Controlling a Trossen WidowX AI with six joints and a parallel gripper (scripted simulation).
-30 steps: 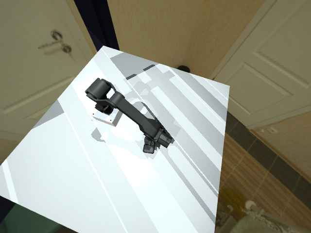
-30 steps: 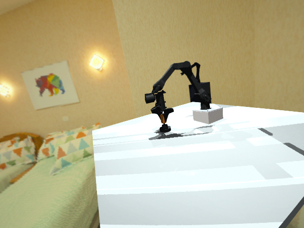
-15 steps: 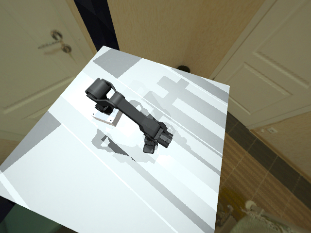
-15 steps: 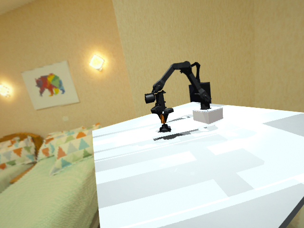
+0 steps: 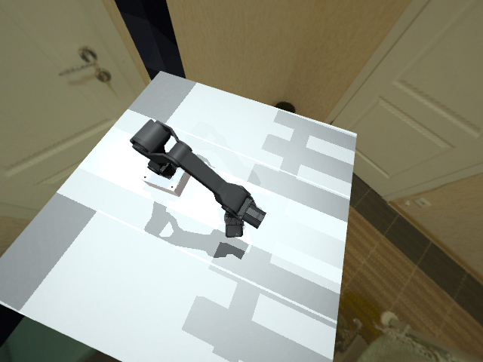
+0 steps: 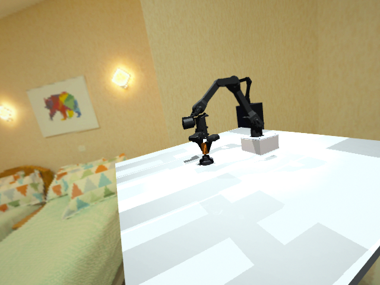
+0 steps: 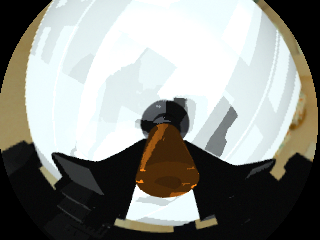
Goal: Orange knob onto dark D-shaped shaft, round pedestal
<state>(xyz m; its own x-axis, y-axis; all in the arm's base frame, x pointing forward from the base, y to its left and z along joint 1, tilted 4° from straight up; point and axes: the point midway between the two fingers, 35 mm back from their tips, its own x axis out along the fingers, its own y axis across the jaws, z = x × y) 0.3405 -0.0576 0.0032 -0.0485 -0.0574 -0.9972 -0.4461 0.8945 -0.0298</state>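
My gripper tip is now 20 mm below the orange knob. Round my gripper tip: dark round pedestal (40 mm below).
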